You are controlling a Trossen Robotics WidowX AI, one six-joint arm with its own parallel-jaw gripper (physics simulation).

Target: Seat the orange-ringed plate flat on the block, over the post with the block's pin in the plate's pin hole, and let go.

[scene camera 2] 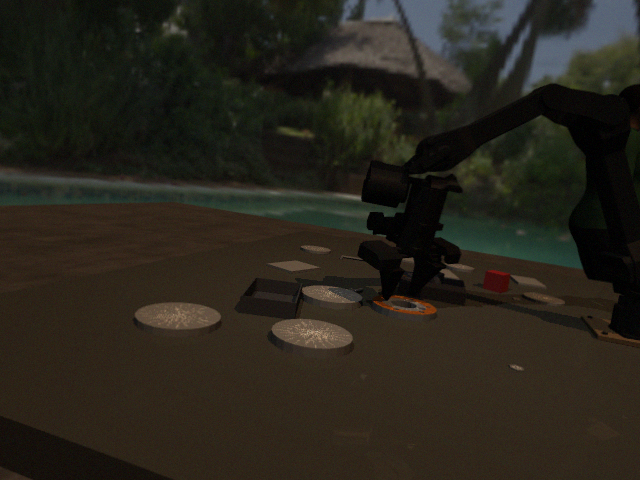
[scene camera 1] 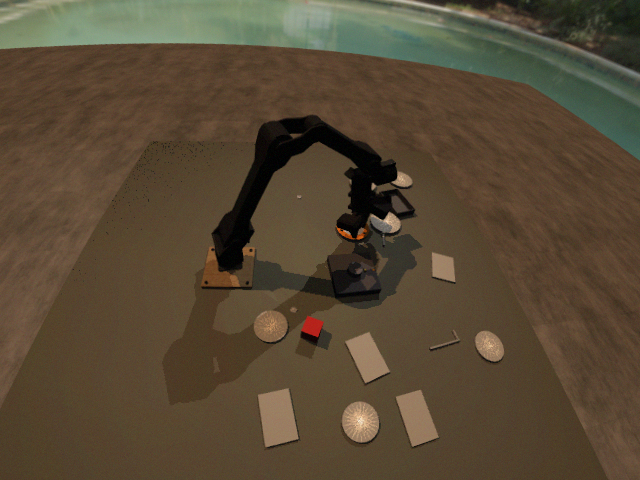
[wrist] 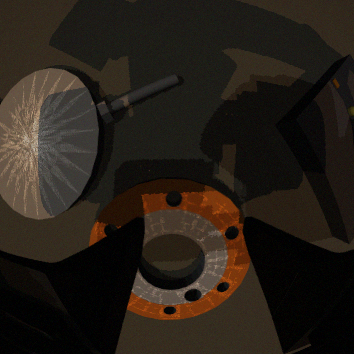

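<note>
The orange-ringed plate (scene camera 1: 342, 233) (scene camera 2: 424, 308) (wrist: 239, 270) lies flat on the mat, beside the block. Its large centre hole and several small holes show in the wrist view. My gripper (scene camera 1: 356, 233) (scene camera 2: 399, 297) (wrist: 194, 224) is open, pointing down at the plate, with its fingertips near opposite sides of the ring and nothing gripped. The left finger covers part of the ring in the wrist view. The dark block (scene camera 1: 343, 282) (scene camera 2: 452, 291) (wrist: 334, 175) has a round post (scene camera 1: 355, 267) standing on it. I cannot make out the pin clearly.
A pale disc (scene camera 1: 388, 223) (scene camera 2: 330, 296) (wrist: 65, 145) and a bolt-like rod (scene camera 1: 383, 239) (wrist: 145, 92) lie close to the plate. A black open tray (scene camera 1: 408, 213) (scene camera 2: 266, 308) is beyond them. A red cube (scene camera 1: 312, 326) (scene camera 2: 496, 281) and several flat pale tiles lie elsewhere.
</note>
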